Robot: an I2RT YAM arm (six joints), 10 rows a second.
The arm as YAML. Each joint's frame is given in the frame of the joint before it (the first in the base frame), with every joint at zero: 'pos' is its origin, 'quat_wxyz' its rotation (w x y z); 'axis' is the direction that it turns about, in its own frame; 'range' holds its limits. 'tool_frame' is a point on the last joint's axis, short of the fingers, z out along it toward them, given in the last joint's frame.
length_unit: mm
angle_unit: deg
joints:
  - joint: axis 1
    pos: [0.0, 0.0, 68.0]
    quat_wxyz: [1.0, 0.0, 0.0, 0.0]
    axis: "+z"
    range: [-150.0, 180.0]
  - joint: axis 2
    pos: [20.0, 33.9, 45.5]
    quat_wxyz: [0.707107, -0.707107, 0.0, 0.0]
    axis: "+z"
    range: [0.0, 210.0]
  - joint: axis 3
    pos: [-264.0, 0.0, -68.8]
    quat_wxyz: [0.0, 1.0, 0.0, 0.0]
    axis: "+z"
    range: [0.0, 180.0]
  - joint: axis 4
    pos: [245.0, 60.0, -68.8]
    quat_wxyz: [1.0, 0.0, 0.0, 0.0]
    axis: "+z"
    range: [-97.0, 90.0]
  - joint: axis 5
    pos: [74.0, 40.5, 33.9]
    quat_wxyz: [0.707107, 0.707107, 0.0, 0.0]
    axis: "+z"
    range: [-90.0, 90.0]
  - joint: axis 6
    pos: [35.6, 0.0, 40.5]
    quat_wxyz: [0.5, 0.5, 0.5, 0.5]
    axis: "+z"
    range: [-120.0, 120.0]
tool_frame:
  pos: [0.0, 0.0, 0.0]
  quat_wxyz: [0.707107, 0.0, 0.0, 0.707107]
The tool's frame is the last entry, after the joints.
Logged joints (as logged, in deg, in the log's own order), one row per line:
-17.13 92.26 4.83 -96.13 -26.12 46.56
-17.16 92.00 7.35 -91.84 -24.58 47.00
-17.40 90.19 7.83 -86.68 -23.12 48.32
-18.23 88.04 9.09 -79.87 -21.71 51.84
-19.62 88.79 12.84 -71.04 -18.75 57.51
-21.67 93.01 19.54 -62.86 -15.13 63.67
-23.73 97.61 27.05 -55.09 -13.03 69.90
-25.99 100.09 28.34 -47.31 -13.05 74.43
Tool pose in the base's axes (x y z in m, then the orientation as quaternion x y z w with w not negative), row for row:
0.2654 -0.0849 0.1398 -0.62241 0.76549 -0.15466 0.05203
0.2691 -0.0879 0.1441 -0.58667 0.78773 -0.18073 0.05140
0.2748 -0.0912 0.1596 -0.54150 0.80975 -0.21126 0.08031
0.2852 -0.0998 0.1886 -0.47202 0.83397 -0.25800 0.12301
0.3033 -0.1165 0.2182 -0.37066 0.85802 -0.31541 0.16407
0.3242 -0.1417 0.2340 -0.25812 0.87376 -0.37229 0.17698
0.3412 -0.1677 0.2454 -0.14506 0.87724 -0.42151 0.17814
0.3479 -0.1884 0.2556 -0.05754 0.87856 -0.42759 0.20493
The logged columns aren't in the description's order. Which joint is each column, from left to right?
Columns, left to right: axis 1, axis 2, axis 5, axis 6, axis 4, axis 3.
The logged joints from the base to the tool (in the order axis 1, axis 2, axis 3, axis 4, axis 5, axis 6), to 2 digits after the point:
-17.13 92.26 46.56 -26.12 4.83 -96.13
-17.16 92.00 47.00 -24.58 7.35 -91.84
-17.40 90.19 48.32 -23.12 7.83 -86.68
-18.23 88.04 51.84 -21.71 9.09 -79.87
-19.62 88.79 57.51 -18.75 12.84 -71.04
-21.67 93.01 63.67 -15.13 19.54 -62.86
-23.73 97.61 69.90 -13.03 27.05 -55.09
-25.99 100.09 74.43 -13.05 28.34 -47.31

